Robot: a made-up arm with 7 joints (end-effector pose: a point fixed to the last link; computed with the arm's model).
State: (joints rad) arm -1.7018 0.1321 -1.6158 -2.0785 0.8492 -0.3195 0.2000
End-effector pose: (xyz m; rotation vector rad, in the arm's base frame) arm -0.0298 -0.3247 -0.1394 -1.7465 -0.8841 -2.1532
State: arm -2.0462 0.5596 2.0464 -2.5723 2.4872 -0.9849 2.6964
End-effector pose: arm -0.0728 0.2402 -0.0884 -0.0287 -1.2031 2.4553
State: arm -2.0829 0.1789 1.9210 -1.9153 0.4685 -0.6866 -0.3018
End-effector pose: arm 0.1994 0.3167 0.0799 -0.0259 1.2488 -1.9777
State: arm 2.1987 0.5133 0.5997 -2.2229 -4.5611 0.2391 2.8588
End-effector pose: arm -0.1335 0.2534 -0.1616 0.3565 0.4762 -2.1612
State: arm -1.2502 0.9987 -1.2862 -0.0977 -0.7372 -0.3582 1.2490
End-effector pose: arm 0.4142 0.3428 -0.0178 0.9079 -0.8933 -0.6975
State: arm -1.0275 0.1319 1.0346 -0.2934 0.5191 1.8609 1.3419
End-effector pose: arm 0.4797 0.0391 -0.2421 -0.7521 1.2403 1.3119
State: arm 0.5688 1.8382 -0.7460 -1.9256 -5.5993 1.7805 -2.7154
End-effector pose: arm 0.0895 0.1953 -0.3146 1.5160 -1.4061 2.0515
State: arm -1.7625 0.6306 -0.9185 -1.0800 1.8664 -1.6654 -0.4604
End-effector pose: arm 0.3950 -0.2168 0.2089 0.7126 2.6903 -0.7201
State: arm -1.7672 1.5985 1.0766 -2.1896 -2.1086 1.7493 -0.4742
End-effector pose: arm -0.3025 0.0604 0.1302 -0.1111 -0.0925 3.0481
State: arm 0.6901 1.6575 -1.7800 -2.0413 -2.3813 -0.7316 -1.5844
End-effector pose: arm -0.2810 0.0433 -0.2226 0.5299 1.2881 0.7190
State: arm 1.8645 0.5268 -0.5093 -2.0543 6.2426 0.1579 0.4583
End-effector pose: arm -0.1686 -0.0580 -0.3114 -0.1753 0.0531 0.4089
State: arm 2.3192 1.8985 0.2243 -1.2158 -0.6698 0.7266 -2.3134
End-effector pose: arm -0.1748 0.4229 -0.1527 0.9248 -0.9256 1.2033
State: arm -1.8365 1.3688 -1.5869 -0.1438 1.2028 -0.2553 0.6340
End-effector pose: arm 0.2953 0.3891 0.2267 0.6087 -2.1895 0.4533
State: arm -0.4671 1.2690 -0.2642 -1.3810 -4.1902 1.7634 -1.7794
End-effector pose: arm 0.4240 0.1851 -0.0033 -0.6478 -0.6540 -1.8525
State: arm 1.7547 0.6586 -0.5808 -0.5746 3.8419 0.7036 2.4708
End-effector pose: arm -0.5259 0.0746 -0.0292 0.1620 0.6607 -0.4919
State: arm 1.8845 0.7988 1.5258 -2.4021 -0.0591 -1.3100 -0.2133
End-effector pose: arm 0.1625 0.2472 0.0192 0.4902 -1.3494 -2.3313
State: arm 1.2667 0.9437 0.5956 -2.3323 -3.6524 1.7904 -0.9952
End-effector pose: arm 0.1954 0.1862 -0.1506 -1.5366 -0.3701 -0.6439
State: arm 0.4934 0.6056 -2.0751 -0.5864 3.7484 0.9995 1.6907
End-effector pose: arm -0.3251 0.1186 -0.4035 -0.6691 -0.9609 -2.0977
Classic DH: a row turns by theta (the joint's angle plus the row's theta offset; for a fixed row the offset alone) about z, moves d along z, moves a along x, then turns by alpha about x. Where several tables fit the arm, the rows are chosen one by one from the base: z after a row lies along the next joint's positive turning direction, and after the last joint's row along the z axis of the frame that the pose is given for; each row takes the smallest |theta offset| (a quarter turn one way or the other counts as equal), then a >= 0, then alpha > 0; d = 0 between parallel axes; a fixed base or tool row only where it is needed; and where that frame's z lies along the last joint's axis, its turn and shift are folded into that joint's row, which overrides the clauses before.
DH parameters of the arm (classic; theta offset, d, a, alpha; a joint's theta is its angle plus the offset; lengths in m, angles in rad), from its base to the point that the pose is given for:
base (fixed): 0 0 0 -1.2217
joint 1: 1.5708 0 0 1.5708
joint 2: 1.2217 0 0 -1.5708
joint 3: -1.5708 -0.1798 0.0202 -1.5708
joint 4: 0 0 -0.043 1.5708
joint 5: 0 -0.3555 0 -1.5708
joint 6: 0 0 0 1.5708
joint 7: 0 0 0 0

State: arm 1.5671 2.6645 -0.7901 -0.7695 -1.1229 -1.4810 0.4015
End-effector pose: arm 0.1921 0.4852 0.0001 -1.1731 1.9467 -1.0061
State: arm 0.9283 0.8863 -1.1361 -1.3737 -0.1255 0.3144 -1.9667
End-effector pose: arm -0.2435 0.0035 -0.3944 -0.6511 -0.1478 -2.9748
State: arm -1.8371 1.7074 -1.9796 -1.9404 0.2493 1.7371 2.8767
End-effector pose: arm 0.3748 0.0340 -0.0398 0.2299 -1.9602 1.5742
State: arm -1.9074 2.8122 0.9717 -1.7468 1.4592 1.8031 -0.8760
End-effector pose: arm -0.3726 -0.1665 0.0408 2.2430 -1.6566 0.1967
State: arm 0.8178 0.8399 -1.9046 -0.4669 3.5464 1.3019 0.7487
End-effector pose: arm -0.4103 0.2275 -0.2586 -0.3607 -1.3968 -2.7614
